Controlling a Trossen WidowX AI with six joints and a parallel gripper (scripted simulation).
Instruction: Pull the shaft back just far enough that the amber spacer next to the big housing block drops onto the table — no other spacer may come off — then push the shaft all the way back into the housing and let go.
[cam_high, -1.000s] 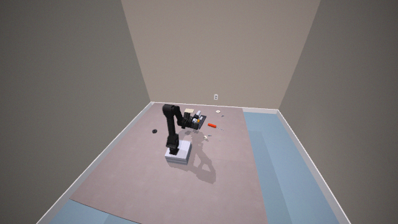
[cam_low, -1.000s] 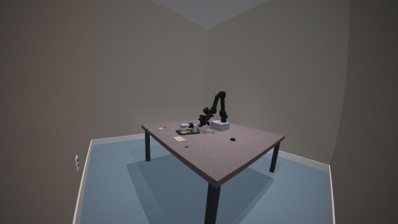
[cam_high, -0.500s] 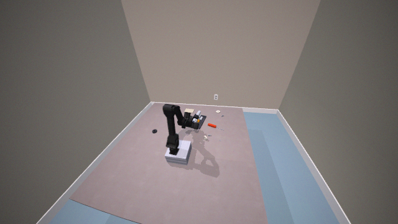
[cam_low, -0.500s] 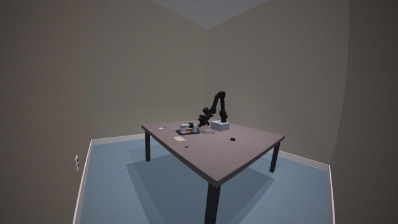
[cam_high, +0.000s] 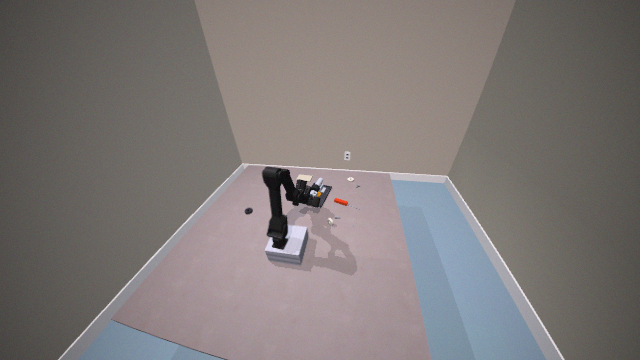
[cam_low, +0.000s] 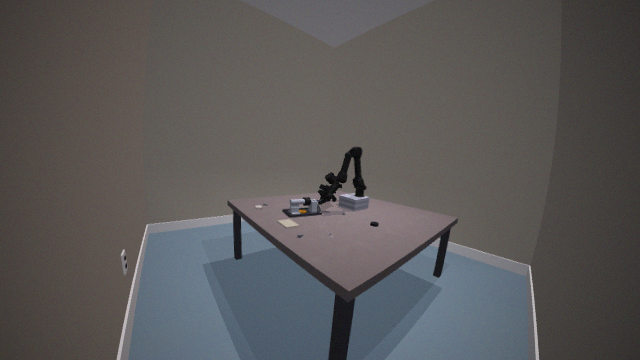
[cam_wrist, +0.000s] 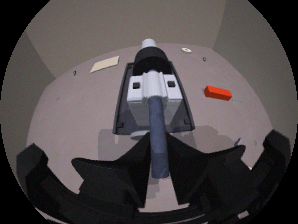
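Now: gripper tip 5 cm short of the blue-grey shaft and 2 cm below it. The rest, counted from my gripper tip: tan pad 31 cm ahead, 15 cm to the left, 5 cm below; amber spacer 13 cm ahead, 1 cm to the right, 5 cm below; black spacer 8 cm ahead, 1 cm to the right, 2 cm above.
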